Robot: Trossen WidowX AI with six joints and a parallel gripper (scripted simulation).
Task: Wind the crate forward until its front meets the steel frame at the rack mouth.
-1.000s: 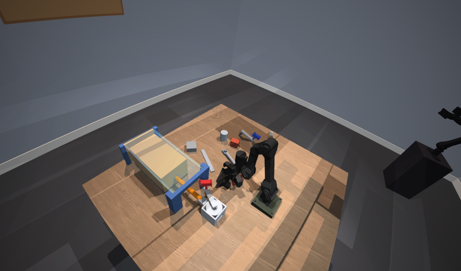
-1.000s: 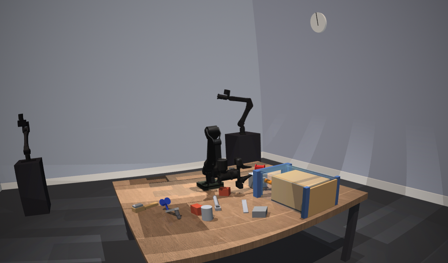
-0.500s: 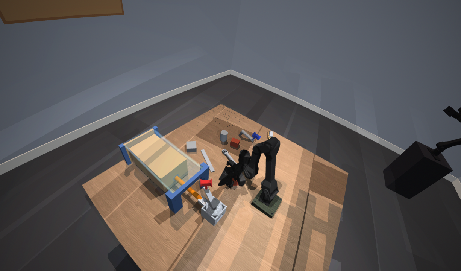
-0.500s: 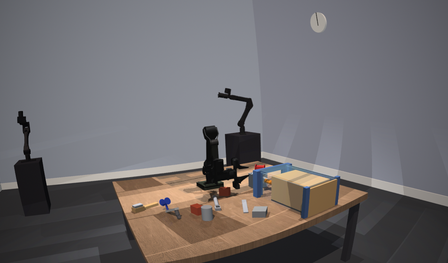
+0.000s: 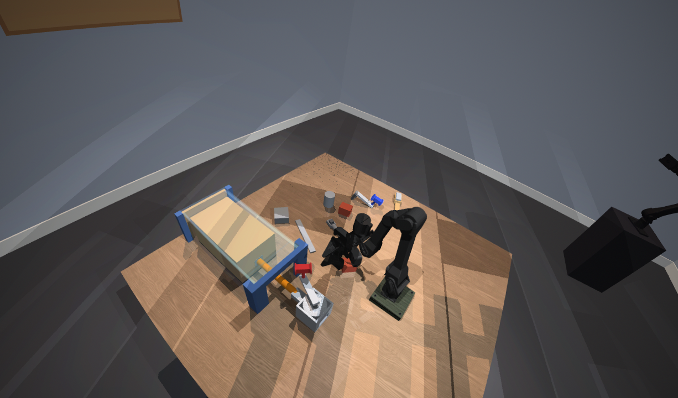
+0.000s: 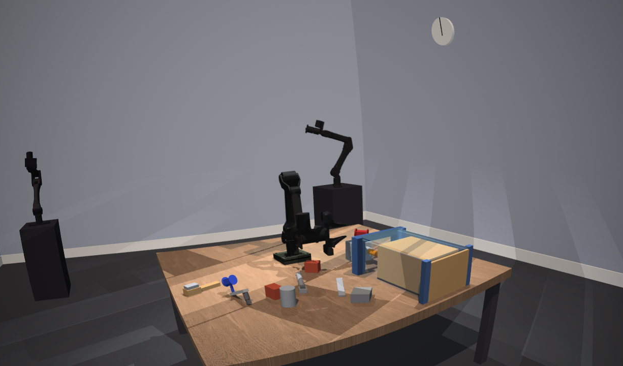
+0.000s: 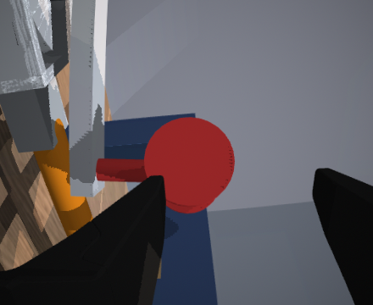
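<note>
Right now my gripper tip is 70 mm to the right of the winch handle and 60 mm above it. The rest, counted from my gripper tip: red knob (50 mm to the left, 40 mm ahead, 30 mm below); then grey winch (140 mm below, 100 mm to the left, 70 mm behind); then blue frame (100 mm to the left, 100 mm ahead, 60 mm below).
</note>
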